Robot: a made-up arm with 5 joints.
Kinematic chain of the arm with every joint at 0, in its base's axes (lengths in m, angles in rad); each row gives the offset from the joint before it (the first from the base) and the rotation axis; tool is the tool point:
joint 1: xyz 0 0 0.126 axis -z
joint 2: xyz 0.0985 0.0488 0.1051 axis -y
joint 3: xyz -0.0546 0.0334 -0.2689 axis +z
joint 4: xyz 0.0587 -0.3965 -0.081 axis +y
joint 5: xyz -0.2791 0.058 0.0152 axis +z
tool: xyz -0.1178 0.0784 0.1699
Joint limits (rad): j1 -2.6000..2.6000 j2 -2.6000..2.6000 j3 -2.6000..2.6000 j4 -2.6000..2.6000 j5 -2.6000..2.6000
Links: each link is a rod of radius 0.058 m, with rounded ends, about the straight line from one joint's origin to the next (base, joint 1, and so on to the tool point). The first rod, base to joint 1, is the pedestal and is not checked.
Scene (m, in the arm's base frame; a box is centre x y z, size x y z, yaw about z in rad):
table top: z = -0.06
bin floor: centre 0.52 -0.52 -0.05 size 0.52 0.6 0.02 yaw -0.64
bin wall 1: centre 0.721 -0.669 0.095 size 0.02 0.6 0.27 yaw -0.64
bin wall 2: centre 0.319 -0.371 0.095 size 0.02 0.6 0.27 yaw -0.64
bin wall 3: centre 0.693 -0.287 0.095 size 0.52 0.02 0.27 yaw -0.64
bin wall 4: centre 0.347 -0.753 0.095 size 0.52 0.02 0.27 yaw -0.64
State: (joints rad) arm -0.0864 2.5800 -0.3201 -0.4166 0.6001
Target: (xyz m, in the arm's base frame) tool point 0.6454 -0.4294 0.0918
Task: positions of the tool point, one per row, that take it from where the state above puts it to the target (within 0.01 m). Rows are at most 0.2 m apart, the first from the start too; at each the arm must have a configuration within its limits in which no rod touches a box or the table.
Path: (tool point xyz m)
1: 0.7701 -0.0740 0.2888
2: 0.7318 -0.2594 0.3389
3: 0.6454 -0.4294 0.3893
4: 0.6608 -0.4358 0.2408
5: 0.6454 -0.4294 0.0918

